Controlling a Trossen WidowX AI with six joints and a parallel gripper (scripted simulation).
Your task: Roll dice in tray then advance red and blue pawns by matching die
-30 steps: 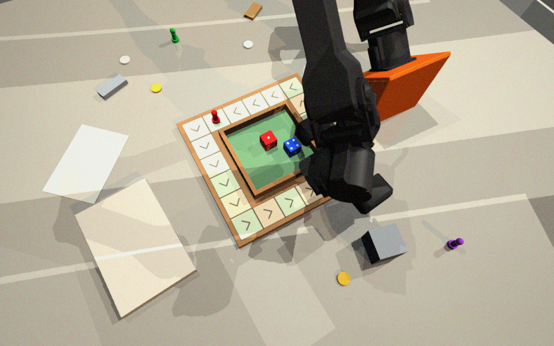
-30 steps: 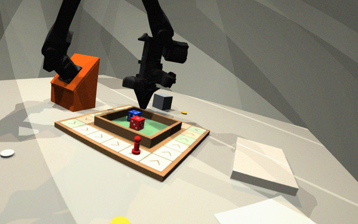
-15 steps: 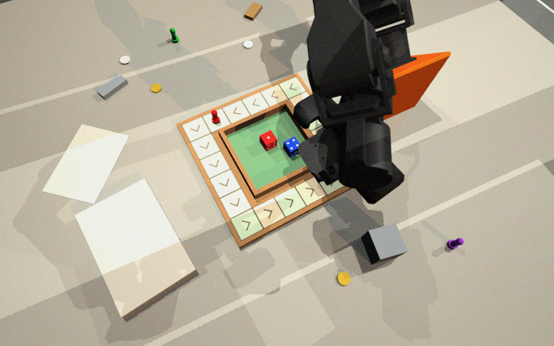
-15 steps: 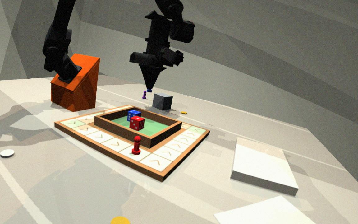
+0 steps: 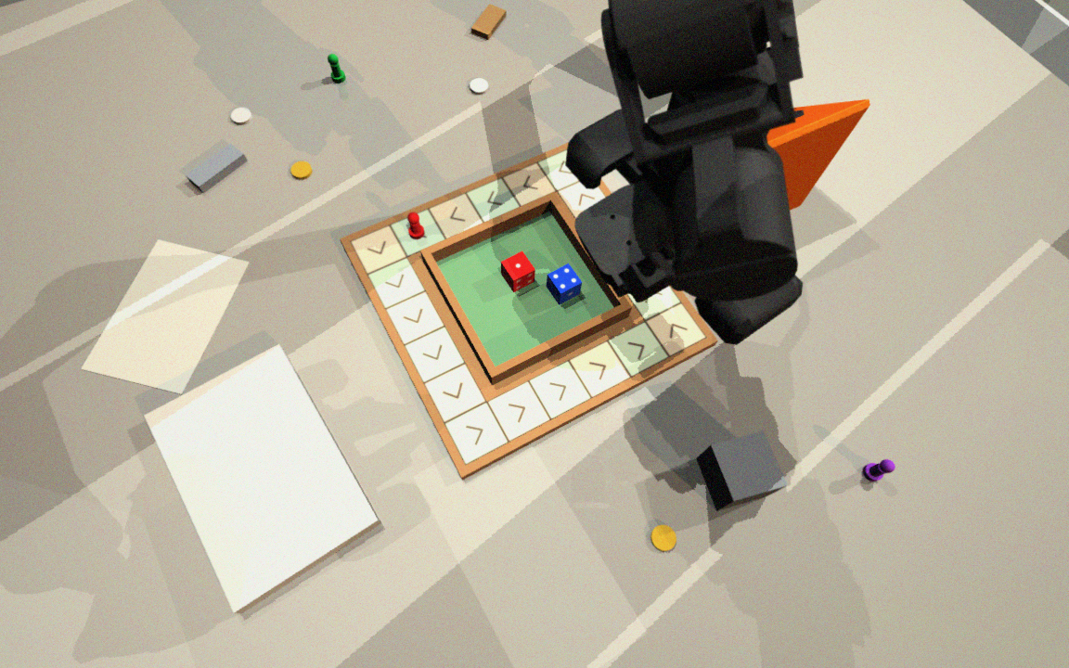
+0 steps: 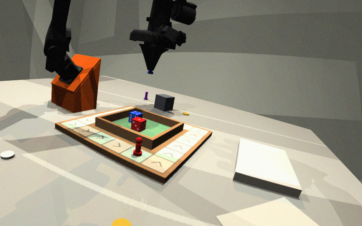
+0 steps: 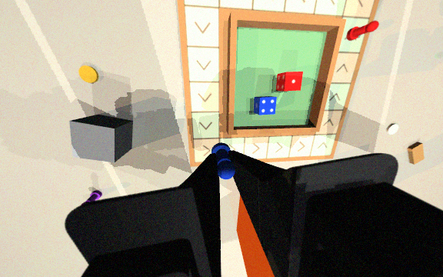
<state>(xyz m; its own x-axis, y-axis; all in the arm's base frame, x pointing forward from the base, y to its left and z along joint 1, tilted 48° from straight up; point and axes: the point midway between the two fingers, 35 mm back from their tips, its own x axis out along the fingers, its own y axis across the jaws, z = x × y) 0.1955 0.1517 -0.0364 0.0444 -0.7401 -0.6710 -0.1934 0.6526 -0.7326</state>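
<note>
Now: the green tray 14 cm below my gripper tip, 10 cm to the right of it and 7 cm ahead of it. Round my gripper tip: red pawn 20 cm to the right, 15 cm ahead, 12 cm below; blue pawn 1 cm above; grey cube 16 cm to the left, 12 cm below, 3 cm behind.
</note>
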